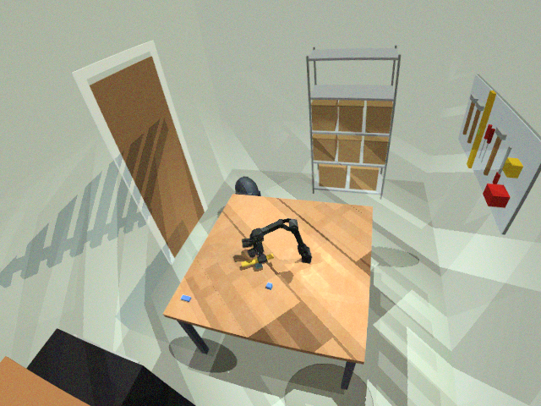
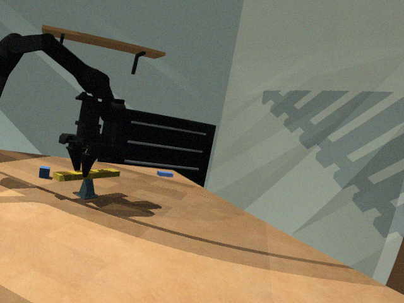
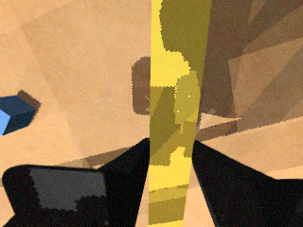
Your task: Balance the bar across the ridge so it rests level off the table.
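The bar is 2 cm ahead of my gripper tip and 2 cm to the left of it. From my gripper tip the other things lie so: blue cube 10 cm behind, 18 cm to the left, 5 cm below; flat blue block 44 cm ahead, 39 cm to the left, 6 cm below.
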